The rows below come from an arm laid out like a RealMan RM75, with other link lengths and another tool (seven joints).
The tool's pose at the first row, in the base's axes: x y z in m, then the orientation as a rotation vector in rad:
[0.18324 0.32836 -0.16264 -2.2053 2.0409 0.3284]
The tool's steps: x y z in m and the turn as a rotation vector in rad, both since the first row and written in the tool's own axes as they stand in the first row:
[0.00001 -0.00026 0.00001 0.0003 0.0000 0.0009]
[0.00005 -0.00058 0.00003 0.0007 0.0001 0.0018]
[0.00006 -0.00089 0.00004 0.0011 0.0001 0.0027]
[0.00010 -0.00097 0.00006 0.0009 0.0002 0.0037]
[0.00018 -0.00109 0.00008 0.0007 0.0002 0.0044]
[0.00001 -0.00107 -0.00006 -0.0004 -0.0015 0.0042]
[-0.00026 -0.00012 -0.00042 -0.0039 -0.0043 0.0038]
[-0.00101 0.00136 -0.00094 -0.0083 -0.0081 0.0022]
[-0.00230 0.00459 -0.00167 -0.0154 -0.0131 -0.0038]
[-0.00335 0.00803 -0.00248 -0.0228 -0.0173 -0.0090]
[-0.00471 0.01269 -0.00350 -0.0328 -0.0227 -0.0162]
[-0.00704 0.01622 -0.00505 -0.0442 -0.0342 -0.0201]
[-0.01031 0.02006 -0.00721 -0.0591 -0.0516 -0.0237]
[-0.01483 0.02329 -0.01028 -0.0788 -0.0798 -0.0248]
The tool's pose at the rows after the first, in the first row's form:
[0.18350 0.32837 -0.16267 -2.2043 2.0419 0.3282]
[0.18382 0.32837 -0.16272 -2.2033 2.0429 0.3277]
[0.18413 0.32839 -0.16275 -2.2022 2.0438 0.3274]
[0.18421 0.32836 -0.16278 -2.2014 2.0451 0.3276]
[0.18433 0.32830 -0.16283 -2.2008 2.0459 0.3279]
[0.18431 0.32843 -0.16265 -2.2006 2.0452 0.3308]
[0.18337 0.32852 -0.16218 -2.2013 2.0443 0.3375]
[0.18189 0.32901 -0.16141 -2.2030 2.0417 0.3461]
[0.17865 0.32981 -0.16020 -2.2096 2.0341 0.3584]
[0.17522 0.33035 -0.15896 -2.2161 2.0279 0.3703]
[0.17057 0.33104 -0.15737 -2.2251 2.0193 0.3862]
[0.16702 0.33264 -0.15510 -2.2279 2.0118 0.4101]
[0.16315 0.33498 -0.15200 -2.2284 2.0022 0.4439]
[0.15987 0.33837 -0.14775 -2.2217 1.9908 0.4941]

